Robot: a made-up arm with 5 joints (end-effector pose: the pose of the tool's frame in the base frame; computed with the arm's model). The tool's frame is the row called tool.
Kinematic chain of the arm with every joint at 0, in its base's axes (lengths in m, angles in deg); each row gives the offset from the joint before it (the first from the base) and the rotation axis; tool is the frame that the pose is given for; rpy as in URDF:
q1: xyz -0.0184 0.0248 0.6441 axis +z
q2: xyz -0.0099 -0.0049 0.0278 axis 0 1 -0.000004
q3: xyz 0.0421 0.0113 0.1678 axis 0 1 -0.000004
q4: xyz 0.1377 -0.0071 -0.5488 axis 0 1 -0.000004
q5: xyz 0.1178 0.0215 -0.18 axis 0 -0.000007 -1
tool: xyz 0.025 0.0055 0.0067 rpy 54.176 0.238 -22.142
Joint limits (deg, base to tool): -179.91..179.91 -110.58..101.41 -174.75..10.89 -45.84..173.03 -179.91..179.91
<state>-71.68 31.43 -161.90 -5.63 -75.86</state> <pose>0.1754 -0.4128 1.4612 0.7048 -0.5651 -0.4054 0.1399</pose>
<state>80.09 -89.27 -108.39 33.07 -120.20</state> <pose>-0.1479 -0.4862 1.3911 0.0743 -0.1361 -0.8105 0.5648</pose>
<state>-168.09 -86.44 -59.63 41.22 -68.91</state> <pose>-0.1592 -0.0520 1.4186 0.6094 -0.5364 -0.0309 -0.5831</pose>
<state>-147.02 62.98 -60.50 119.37 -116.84</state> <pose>-0.0564 -0.0483 0.1615 0.0473 0.8674 -0.4952 0.0144</pose>
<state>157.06 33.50 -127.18 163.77 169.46</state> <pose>-0.5068 0.2198 0.8136 0.7227 0.3065 -0.6180 0.0430</pose>
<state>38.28 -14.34 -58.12 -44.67 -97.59</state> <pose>0.4708 0.4680 0.9869 0.3795 -0.1123 -0.5209 0.7563</pose>
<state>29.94 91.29 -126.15 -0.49 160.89</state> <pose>0.6383 0.4116 0.1686 0.0638 0.3618 -0.3446 -0.8639</pose>
